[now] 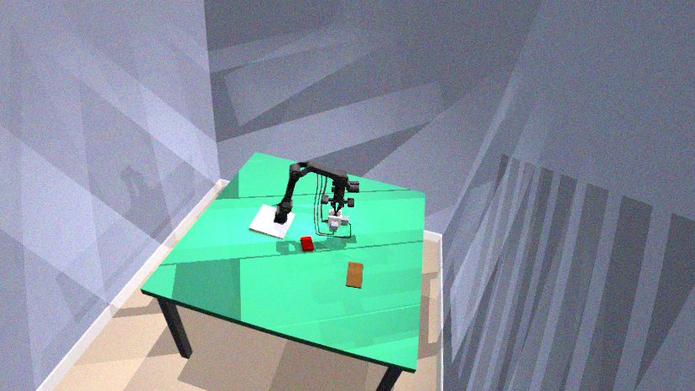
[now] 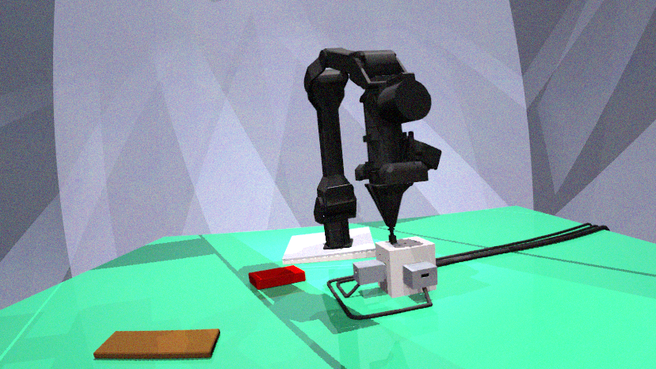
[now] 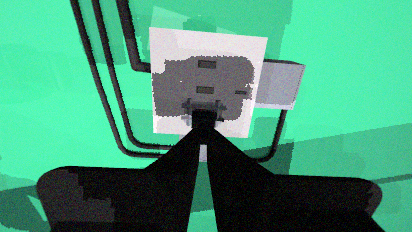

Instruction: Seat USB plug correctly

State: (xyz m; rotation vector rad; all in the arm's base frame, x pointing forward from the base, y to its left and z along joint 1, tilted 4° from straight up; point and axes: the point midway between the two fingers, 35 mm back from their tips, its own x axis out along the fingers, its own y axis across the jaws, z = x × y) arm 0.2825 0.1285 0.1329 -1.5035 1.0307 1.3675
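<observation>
My gripper tip is now 10 mm above the USB plug. Also, from my gripper tip: orange-brown block (300 mm to the right, 230 mm ahead, 100 mm below); red block (220 mm to the right, 100 mm below, 80 mm behind).
</observation>
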